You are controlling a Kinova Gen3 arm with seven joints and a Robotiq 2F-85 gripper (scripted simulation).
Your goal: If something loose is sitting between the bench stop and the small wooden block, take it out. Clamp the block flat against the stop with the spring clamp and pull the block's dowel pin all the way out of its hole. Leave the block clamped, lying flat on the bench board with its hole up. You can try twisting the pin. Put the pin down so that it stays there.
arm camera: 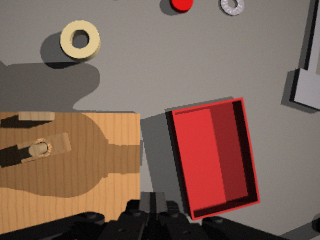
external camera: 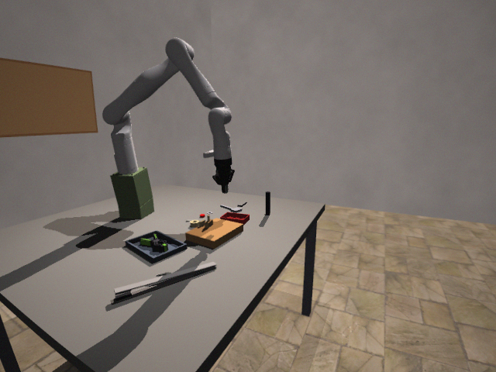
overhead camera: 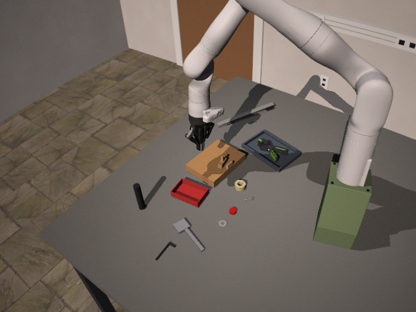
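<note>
The wooden dowel pin is 40 mm behind my hand, 80 mm to the right of it and 120 mm below it. The rest, counted from my hand: wooden block: 40 mm behind, 80 mm to the right, 140 mm below; wooden bench board: 10 mm behind, 100 mm to the right, 160 mm below; red tray: 10 mm ahead, 90 mm to the left, 170 mm below.
</note>
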